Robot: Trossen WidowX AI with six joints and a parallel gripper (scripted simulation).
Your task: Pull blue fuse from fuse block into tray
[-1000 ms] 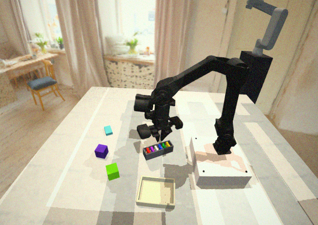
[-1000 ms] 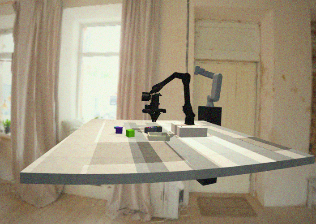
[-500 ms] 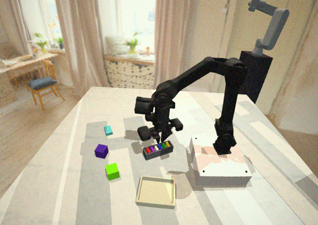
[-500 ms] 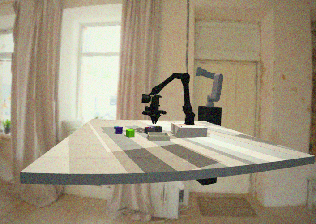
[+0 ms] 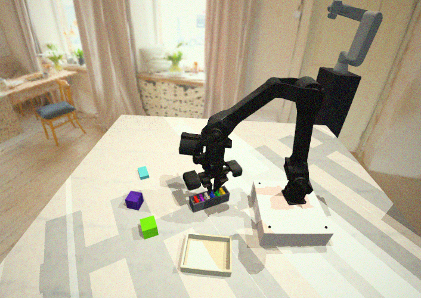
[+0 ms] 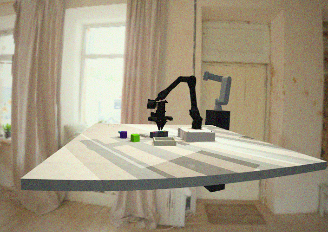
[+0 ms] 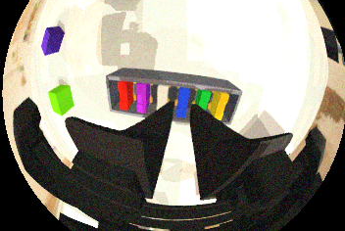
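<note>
Right now the blue fuse is 2 cm below my gripper tip. The rest, counted from my gripper tip: cream tray: 19 cm to the left, 5 cm below, 4 cm ahead.
</note>
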